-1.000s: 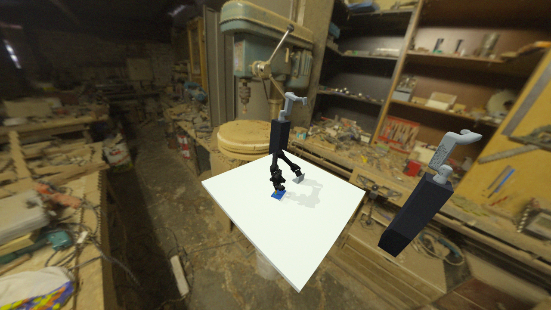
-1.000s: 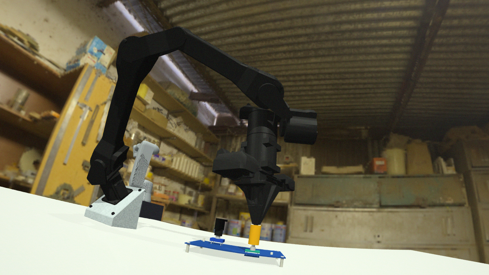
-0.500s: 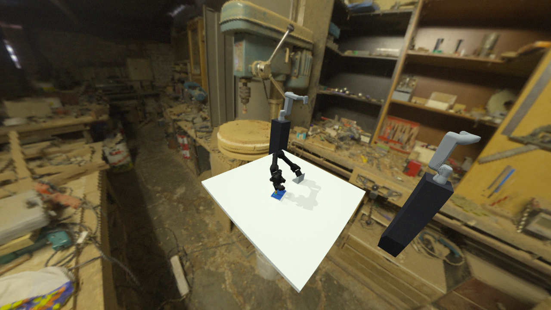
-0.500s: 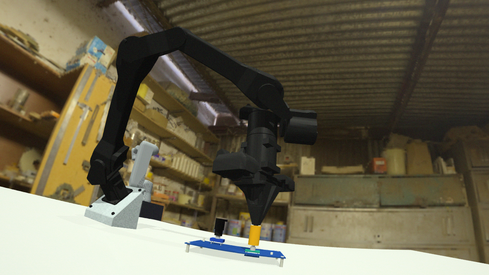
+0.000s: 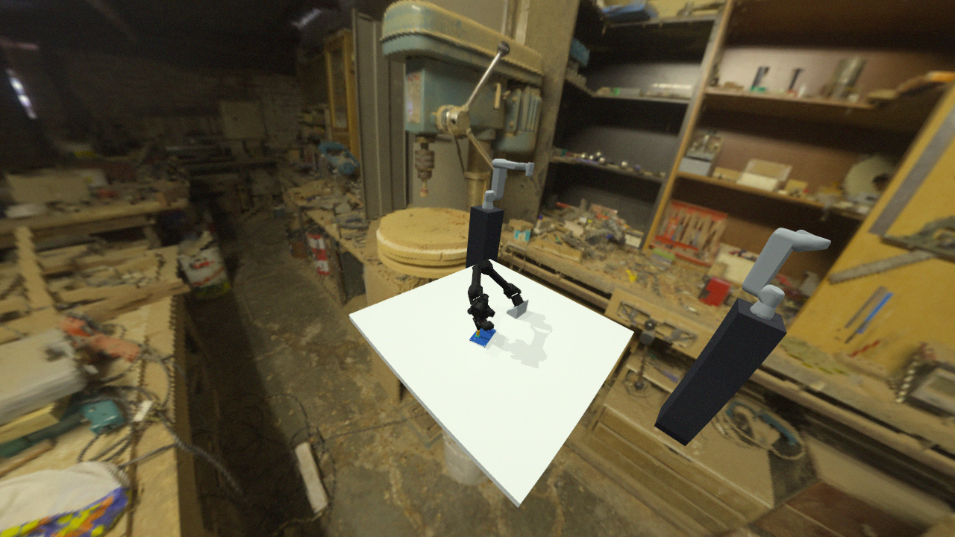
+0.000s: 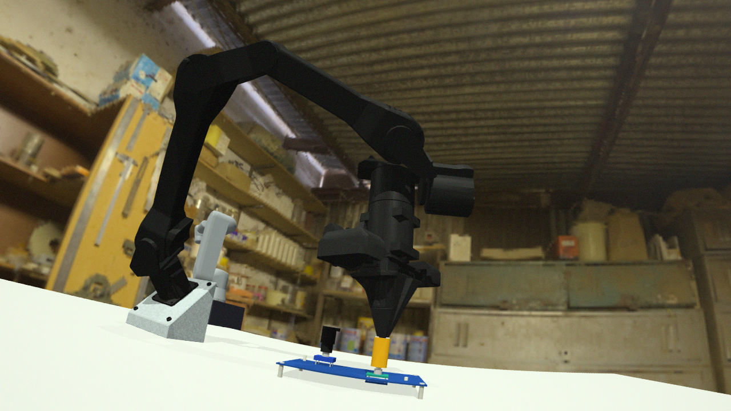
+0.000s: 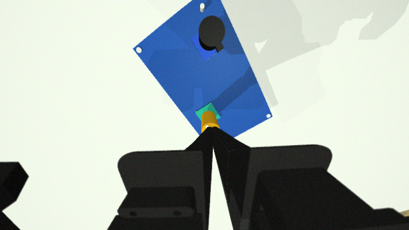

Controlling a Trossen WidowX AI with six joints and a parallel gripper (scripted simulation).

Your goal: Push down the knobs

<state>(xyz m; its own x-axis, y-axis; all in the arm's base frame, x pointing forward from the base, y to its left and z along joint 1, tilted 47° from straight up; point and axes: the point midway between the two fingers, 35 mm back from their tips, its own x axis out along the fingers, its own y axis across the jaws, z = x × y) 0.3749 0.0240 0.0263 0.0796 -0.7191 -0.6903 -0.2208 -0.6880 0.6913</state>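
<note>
My gripper tip is 1 cm above the yellow knob. Round my gripper tip: black knob 8 cm behind, 2 cm to the left, 1 cm below.
</note>
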